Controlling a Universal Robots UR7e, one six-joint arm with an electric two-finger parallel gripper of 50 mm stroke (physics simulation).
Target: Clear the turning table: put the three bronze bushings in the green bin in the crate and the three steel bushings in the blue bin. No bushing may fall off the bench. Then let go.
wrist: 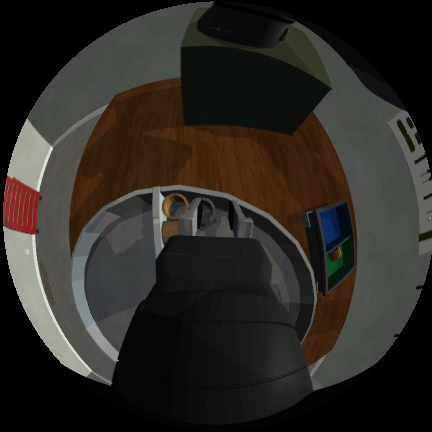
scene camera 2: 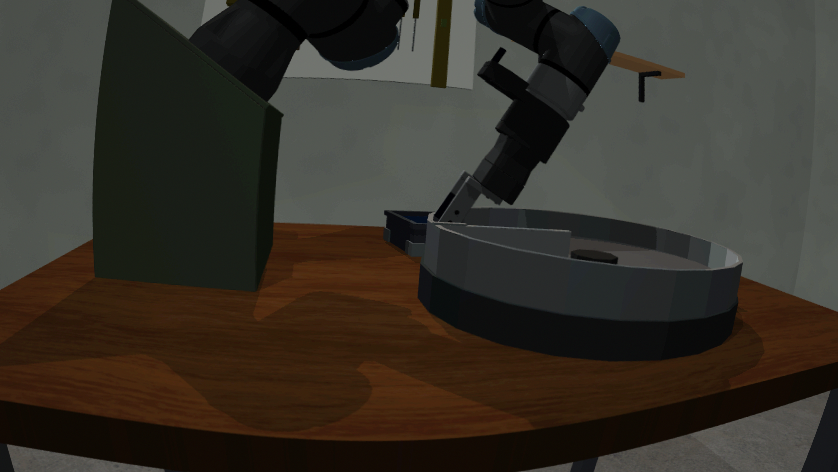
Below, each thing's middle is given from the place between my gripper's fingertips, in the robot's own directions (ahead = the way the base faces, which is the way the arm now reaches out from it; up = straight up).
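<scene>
There's a crate (scene camera 2: 405, 229) that sits 250 mm to the left of my gripper, 140 mm ahead of it and 50 mm below it. As for the turning table (scene camera 2: 564, 284), my gripper is 30 mm above it, 110 mm to the left of it and 190 mm short of it. Going by their middles, the turning table is the nearest to my gripper of the things named here.
</scene>
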